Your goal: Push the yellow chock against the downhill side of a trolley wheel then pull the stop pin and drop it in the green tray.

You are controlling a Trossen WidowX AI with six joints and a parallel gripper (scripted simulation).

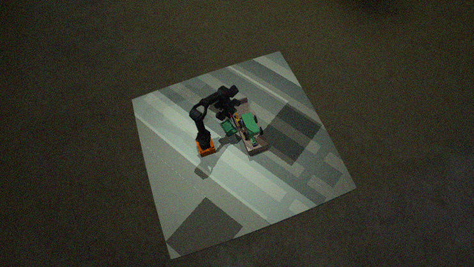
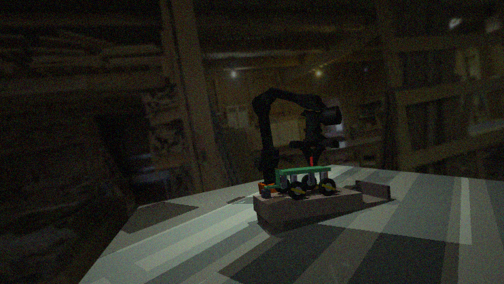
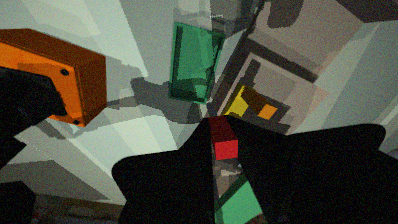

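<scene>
My gripper tip is now right at the red-headed stop pin. The rest, counted from my gripper tip: green tray: 14 cm below, 3 cm behind; then yellow chock: 5 cm below, 5 cm ahead, 1 cm to the right; then trolley: 12 cm to the right, 9 cm ahead, 2 cm below.
</scene>
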